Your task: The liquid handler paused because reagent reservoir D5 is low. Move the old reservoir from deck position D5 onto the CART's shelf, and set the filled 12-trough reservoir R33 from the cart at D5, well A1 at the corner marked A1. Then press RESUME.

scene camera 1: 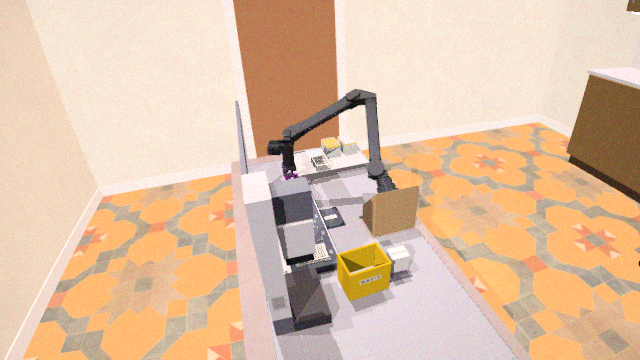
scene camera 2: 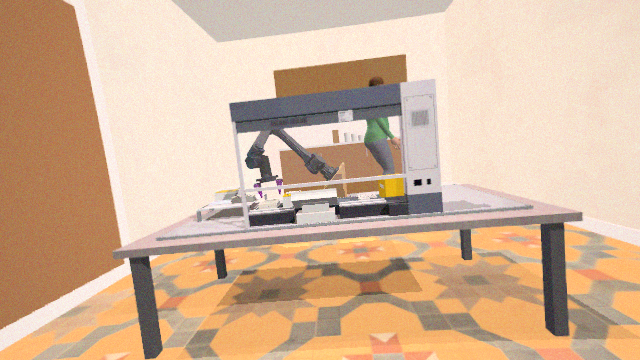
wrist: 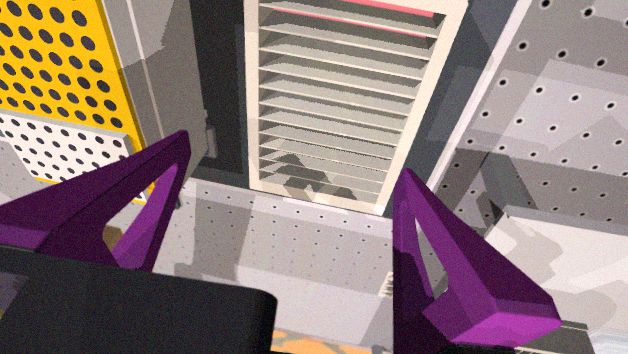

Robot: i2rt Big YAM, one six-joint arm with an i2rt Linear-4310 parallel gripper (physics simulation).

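Places are measured from the arm's base along level axes (x right, y up, z back), in centimetres.
Where they show: gripper, fingertip midpoint: (scene camera 2: 271,196) (wrist: 296,159); arm's base, origin of the base link: (scene camera 1: 388,195).
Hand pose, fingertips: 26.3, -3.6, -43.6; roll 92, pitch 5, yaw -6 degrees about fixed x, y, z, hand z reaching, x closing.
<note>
Things, the pixels of their top centre, and the offset from my fingertips, as dx, dy, dz.
- old D5 reservoir, middle of its top: (wrist: 330,117) (scene camera 2: 269,201) +0.9, -2.5, -1.0
- small pale ribbed reservoir, middle of its top: (scene camera 1: 320,160) (scene camera 2: 243,196) +24.3, -1.6, +18.4
- yellow tip rack, middle of its top: (wrist: 43,106) (scene camera 2: 292,192) -11.3, +0.8, +0.7
- yellow waste bin, middle of its top: (scene camera 1: 363,258) (scene camera 2: 391,175) -61.7, +2.8, +24.0
- white box, middle of its top: (scene camera 1: 398,252) -58.1, -0.3, +38.3
The old D5 reservoir (wrist: 335,107) (scene camera 2: 267,204), pale with many narrow troughs and a little pink at its far end, sits in the dark deck position in the wrist view. My gripper (wrist: 296,159) (scene camera 1: 290,176) (scene camera 2: 269,190) is open and empty, its purple fingers above the reservoir's near end, one toward each side. The white cart (wrist: 565,250) (scene camera 1: 350,162) (scene camera 2: 210,205) stands beside the deck. A small pale ribbed reservoir (scene camera 1: 319,161) is on it; its label is unreadable. The liquid handler (scene camera 1: 257,225) (scene camera 2: 420,135) stands over the deck. I cannot make out the RESUME button.
A yellow tip rack (wrist: 55,60) stands close left of the reservoir. Yellow-topped boxes (scene camera 1: 330,145) are on the cart. A yellow waste bin (scene camera 1: 362,290) (scene camera 2: 392,187), a white box (scene camera 1: 399,257) and a brown panel (scene camera 1: 395,212) stand on the table. A person (scene camera 2: 377,131) is behind.
</note>
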